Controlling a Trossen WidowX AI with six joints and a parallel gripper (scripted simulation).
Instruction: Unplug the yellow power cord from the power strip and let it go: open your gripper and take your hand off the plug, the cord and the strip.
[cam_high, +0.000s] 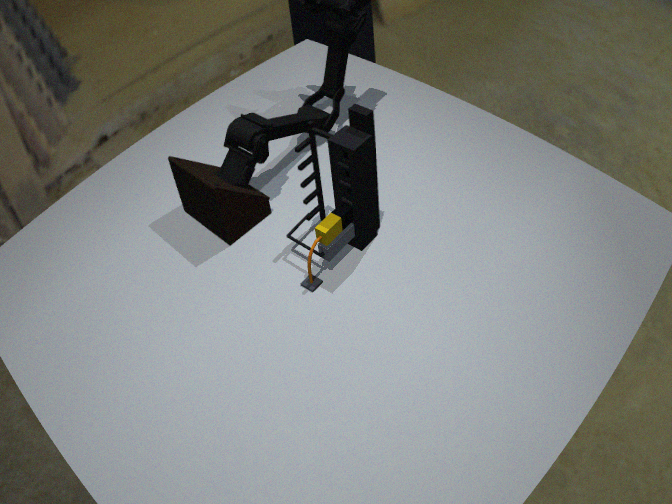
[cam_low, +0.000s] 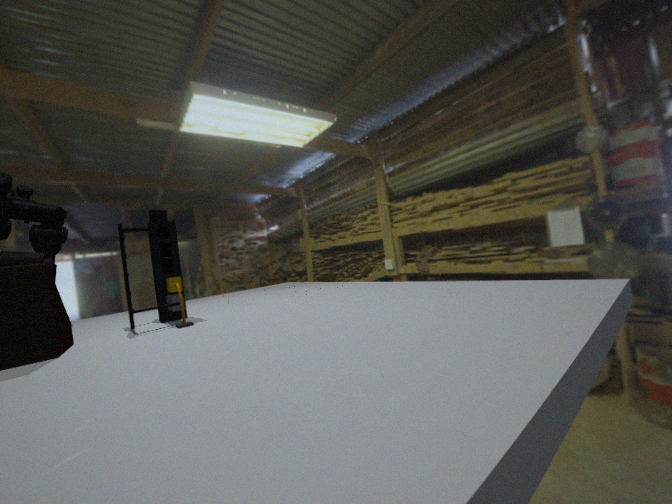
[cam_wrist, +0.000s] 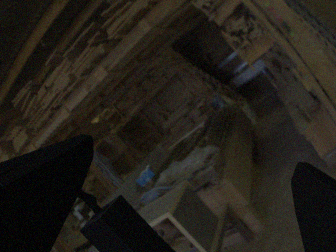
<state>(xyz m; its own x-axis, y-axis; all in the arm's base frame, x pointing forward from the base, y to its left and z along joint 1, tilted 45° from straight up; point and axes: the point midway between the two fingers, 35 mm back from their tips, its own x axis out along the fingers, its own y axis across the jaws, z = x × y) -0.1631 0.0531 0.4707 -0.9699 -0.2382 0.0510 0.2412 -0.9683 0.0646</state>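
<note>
Right now the dark grey block is 460 mm ahead of my gripper tip, 410 mm to the right of it and 380 mm below it.
</note>
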